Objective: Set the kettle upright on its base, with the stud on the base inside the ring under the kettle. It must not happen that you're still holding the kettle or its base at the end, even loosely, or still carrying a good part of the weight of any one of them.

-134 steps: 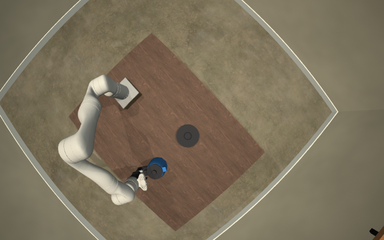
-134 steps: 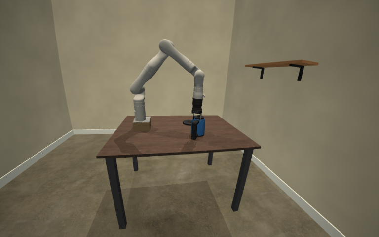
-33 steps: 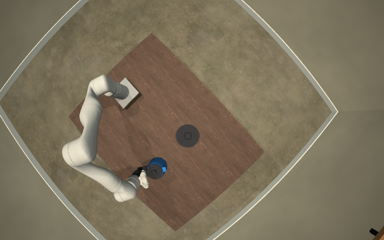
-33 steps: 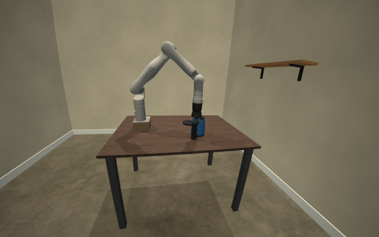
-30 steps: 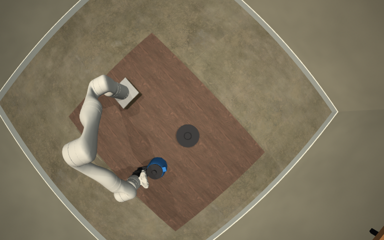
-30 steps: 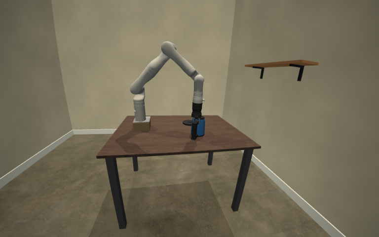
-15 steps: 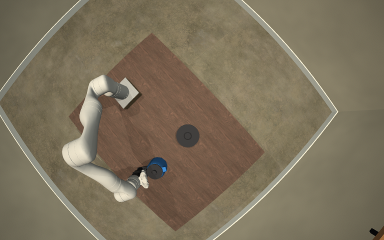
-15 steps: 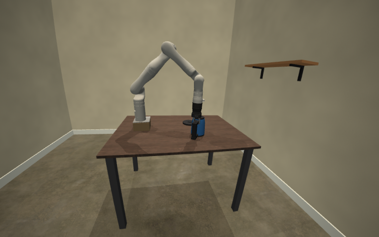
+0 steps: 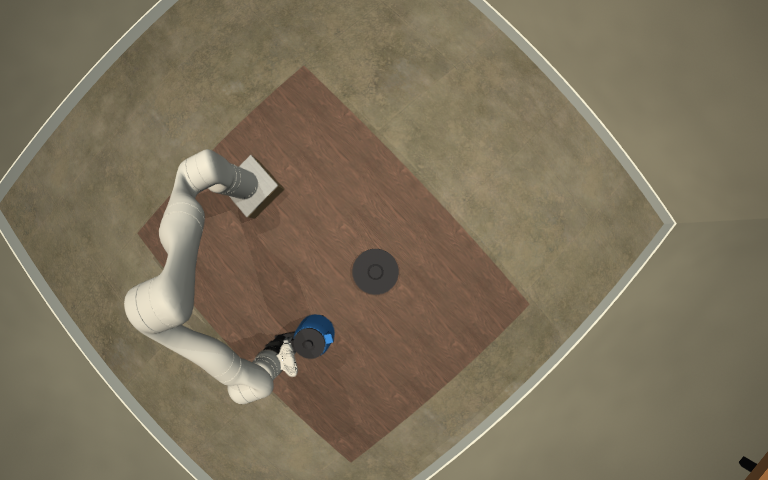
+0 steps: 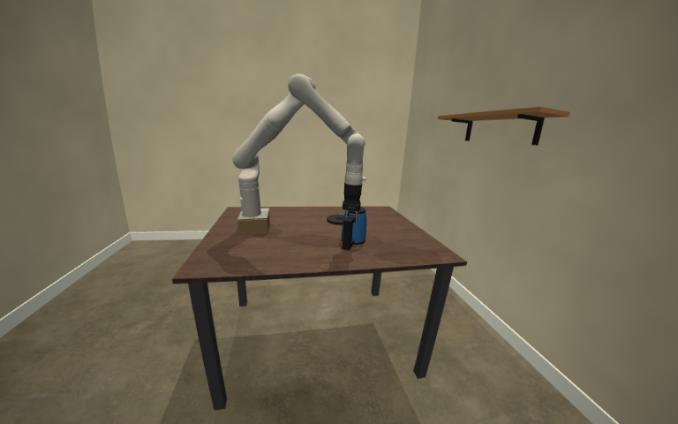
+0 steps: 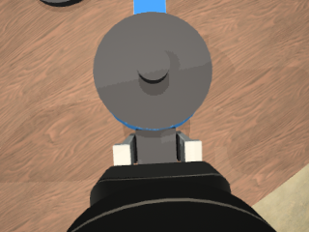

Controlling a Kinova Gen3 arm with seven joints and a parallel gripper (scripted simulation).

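Now: hand 50 mm above the blue kettle, 20 mm to the right of it and 20 mm short of it. The rest, counted from my hand: round dark base 340 mm to the left, 120 mm below, 50 mm ahead.
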